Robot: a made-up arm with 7 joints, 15 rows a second.
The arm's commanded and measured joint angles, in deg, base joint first. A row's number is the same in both.
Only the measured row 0 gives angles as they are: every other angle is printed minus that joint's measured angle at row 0.
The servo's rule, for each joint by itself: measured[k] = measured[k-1] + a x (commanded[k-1-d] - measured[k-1]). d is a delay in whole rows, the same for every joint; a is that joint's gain. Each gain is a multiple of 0.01, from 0.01 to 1. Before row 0 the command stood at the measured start. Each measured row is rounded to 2 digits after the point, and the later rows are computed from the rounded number. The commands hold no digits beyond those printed.
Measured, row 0:
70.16 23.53 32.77 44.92 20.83 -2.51 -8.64
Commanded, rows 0 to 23:
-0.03 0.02 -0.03 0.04 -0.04 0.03 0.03
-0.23 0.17 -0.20 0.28 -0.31 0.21 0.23
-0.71 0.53 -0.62 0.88 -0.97 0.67 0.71
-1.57 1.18 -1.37 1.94 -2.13 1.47 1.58
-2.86 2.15 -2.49 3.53 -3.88 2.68 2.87
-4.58 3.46 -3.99 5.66 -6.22 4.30 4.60
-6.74 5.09 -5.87 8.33 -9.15 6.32 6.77
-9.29 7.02 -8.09 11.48 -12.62 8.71 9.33
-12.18 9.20 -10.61 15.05 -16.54 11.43 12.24
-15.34 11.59 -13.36 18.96 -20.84 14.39 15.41
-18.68 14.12 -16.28 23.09 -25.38 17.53 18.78
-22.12 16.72 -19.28 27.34 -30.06 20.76 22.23
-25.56 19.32 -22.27 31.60 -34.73 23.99 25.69
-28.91 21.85 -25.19 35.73 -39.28 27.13 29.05
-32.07 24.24 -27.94 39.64 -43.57 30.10 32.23
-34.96 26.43 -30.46 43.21 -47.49 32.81 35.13
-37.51 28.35 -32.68 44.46 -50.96 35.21 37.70
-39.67 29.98 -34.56 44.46 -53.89 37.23 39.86
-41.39 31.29 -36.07 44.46 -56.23 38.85 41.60
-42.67 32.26 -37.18 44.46 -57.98 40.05 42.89
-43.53 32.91 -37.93 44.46 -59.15 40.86 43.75
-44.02 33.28 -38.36 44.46 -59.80 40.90 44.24
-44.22 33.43 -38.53 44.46 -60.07 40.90 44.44
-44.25 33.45 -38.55 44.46 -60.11 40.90 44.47
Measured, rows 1 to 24:
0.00 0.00 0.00 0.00 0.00 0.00 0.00
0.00 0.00 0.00 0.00 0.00 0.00 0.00
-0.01 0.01 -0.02 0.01 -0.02 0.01 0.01
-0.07 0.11 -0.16 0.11 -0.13 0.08 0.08
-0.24 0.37 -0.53 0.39 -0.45 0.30 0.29
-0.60 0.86 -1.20 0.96 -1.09 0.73 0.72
-1.21 1.65 -2.23 1.91 -2.15 1.45 1.43
-2.12 2.75 -3.64 3.30 -3.70 2.50 2.48
-3.37 4.18 -5.42 5.16 -5.77 3.91 3.90
-4.97 5.91 -7.56 7.50 -8.37 5.69 5.69
-6.92 7.92 -10.00 10.29 -11.47 7.81 7.85
-9.19 10.16 -12.69 13.50 -15.03 10.24 10.34
-11.75 12.58 -15.56 17.05 -18.96 12.94 13.13
-14.55 15.11 -18.54 20.86 -23.18 15.83 16.13
-17.52 17.68 -21.52 24.83 -27.57 18.85 19.28
-20.60 20.22 -24.46 28.86 -32.02 21.91 22.50
-23.70 22.67 -27.24 32.85 -36.41 24.94 25.71
-26.74 24.96 -29.82 36.68 -40.62 27.85 28.82
-29.65 27.03 -32.11 39.56 -44.55 30.57 31.75
-32.36 28.83 -34.07 41.37 -48.10 33.03 34.43
-34.80 30.33 -35.67 42.51 -51.19 35.18 36.80
-36.92 31.51 -36.88 43.23 -53.77 36.98 38.81
-38.70 32.36 -37.72 43.69 -55.81 38.42 40.44
-40.14 32.92 -38.23 43.97 -57.33 39.34 41.69
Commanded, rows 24 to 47:
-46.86 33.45 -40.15 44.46 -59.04 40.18 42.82
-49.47 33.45 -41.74 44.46 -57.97 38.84 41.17
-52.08 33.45 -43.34 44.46 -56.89 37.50 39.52
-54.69 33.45 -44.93 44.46 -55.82 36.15 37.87
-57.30 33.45 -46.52 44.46 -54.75 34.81 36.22
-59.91 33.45 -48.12 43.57 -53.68 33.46 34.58
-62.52 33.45 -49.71 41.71 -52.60 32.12 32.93
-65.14 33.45 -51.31 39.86 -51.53 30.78 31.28
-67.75 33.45 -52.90 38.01 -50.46 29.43 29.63
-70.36 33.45 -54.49 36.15 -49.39 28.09 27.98
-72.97 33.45 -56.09 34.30 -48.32 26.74 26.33
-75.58 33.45 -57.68 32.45 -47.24 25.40 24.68
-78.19 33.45 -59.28 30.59 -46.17 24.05 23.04
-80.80 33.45 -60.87 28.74 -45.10 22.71 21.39
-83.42 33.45 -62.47 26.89 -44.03 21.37 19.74
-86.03 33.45 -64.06 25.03 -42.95 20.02 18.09
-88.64 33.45 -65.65 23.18 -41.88 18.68 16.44
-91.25 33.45 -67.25 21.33 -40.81 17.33 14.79
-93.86 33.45 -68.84 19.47 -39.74 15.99 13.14
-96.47 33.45 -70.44 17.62 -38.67 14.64 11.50
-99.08 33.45 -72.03 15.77 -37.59 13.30 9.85
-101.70 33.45 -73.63 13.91 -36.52 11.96 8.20
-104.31 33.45 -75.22 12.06 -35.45 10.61 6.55
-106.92 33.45 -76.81 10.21 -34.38 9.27 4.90
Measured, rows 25 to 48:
-41.24 33.23 -38.47 44.15 -58.37 39.92 42.60
-42.05 33.36 -38.53 44.26 -59.03 40.28 43.22
-43.35 33.41 -39.83 44.33 -59.03 40.24 43.09
-45.00 33.43 -41.36 44.38 -58.63 39.72 42.46
-46.91 33.44 -42.94 44.41 -57.97 38.90 41.49
-49.01 33.45 -44.53 44.43 -57.15 37.88 40.30
-51.25 33.45 -46.12 44.44 -56.24 36.74 38.95
-53.59 33.45 -47.72 44.12 -55.27 35.53 37.51
-56.00 33.45 -49.31 43.23 -54.26 34.27 36.00
-58.47 33.45 -50.91 41.98 -53.22 32.98 34.44
-60.98 33.45 -52.50 40.51 -52.17 31.67 32.85
-63.51 33.45 -54.09 38.90 -51.11 30.35 31.24
-66.06 33.45 -55.69 37.20 -50.05 29.01 29.62
-68.63 33.45 -57.28 35.44 -48.98 27.67 27.99
-71.21 33.45 -58.88 33.65 -47.91 26.33 26.36
-73.80 33.45 -60.47 31.83 -46.84 24.99 24.72
-76.40 33.45 -62.07 30.00 -45.77 23.65 23.08
-79.00 33.45 -63.66 28.16 -44.70 22.31 21.43
-81.60 33.45 -65.25 26.32 -43.63 20.97 19.78
-84.21 33.45 -66.85 24.47 -42.56 19.62 18.13
-86.82 33.45 -68.44 22.62 -41.49 18.28 16.48
-89.43 33.45 -70.04 20.77 -40.42 16.93 14.84
-92.04 33.45 -71.63 18.92 -39.34 15.59 13.19
-94.65 33.45 -73.23 17.07 -38.27 14.25 11.54

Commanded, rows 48 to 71:
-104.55 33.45 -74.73 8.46 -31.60 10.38 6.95
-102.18 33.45 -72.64 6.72 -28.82 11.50 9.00
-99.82 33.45 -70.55 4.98 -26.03 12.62 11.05
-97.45 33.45 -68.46 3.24 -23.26 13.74 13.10
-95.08 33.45 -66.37 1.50 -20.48 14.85 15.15
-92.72 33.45 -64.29 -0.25 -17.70 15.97 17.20
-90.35 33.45 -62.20 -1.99 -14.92 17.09 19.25
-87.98 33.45 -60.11 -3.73 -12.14 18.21 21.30
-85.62 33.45 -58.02 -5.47 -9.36 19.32 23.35
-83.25 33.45 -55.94 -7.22 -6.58 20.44 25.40
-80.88 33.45 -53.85 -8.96 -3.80 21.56 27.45
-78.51 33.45 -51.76 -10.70 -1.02 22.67 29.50
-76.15 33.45 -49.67 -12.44 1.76 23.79 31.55
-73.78 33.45 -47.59 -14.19 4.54 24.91 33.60
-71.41 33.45 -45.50 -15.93 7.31 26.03 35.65
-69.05 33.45 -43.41 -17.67 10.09 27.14 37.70
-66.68 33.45 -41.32 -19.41 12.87 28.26 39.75
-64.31 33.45 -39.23 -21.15 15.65 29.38 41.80
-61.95 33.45 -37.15 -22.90 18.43 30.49 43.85
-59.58 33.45 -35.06 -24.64 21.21 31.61 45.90
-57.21 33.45 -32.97 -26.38 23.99 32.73 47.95
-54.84 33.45 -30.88 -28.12 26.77 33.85 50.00
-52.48 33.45 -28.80 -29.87 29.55 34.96 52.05
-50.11 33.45 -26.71 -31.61 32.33 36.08 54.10
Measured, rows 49 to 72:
-97.26 33.45 -74.82 15.22 -37.20 12.90 9.89
-99.87 33.45 -76.41 13.37 -36.13 11.56 8.24
-101.13 33.45 -75.07 11.55 -34.41 11.12 7.81
-101.41 33.45 -73.13 9.76 -32.29 11.26 8.20
-100.98 33.45 -71.07 7.99 -29.91 11.76 9.14
-100.03 33.45 -68.98 6.23 -27.38 12.49 10.45
-98.69 33.45 -66.89 4.48 -24.76 13.36 12.00
-97.08 33.45 -64.81 2.73 -22.08 14.33 13.72
-95.26 33.45 -62.72 0.98 -19.36 15.35 15.54
-93.29 33.45 -60.63 -0.76 -16.62 16.41 17.44
-91.22 33.45 -58.54 -2.50 -13.86 17.49 19.39
-89.07 33.45 -56.46 -4.25 -11.09 18.58 21.37
-86.86 33.45 -54.37 -5.99 -8.32 19.68 23.38
-84.61 33.45 -52.28 -7.73 -5.55 20.79 25.40
-82.33 33.45 -50.19 -9.47 -2.77 21.90 27.43
-80.02 33.45 -48.11 -11.22 0.01 23.01 29.47
-77.70 33.45 -46.02 -12.96 2.78 24.13 31.51
-75.36 33.45 -43.93 -14.70 5.56 25.24 33.55
-73.02 33.45 -41.84 -16.44 8.34 26.36 35.60
-70.67 33.45 -39.75 -18.18 11.12 27.48 37.65
-68.32 33.45 -37.67 -19.93 13.90 28.59 39.70
-65.96 33.45 -35.58 -21.67 16.68 29.71 41.75
-63.60 33.45 -33.49 -23.41 19.46 30.83 43.80
-61.23 33.45 -31.40 -25.15 22.24 31.95 45.85

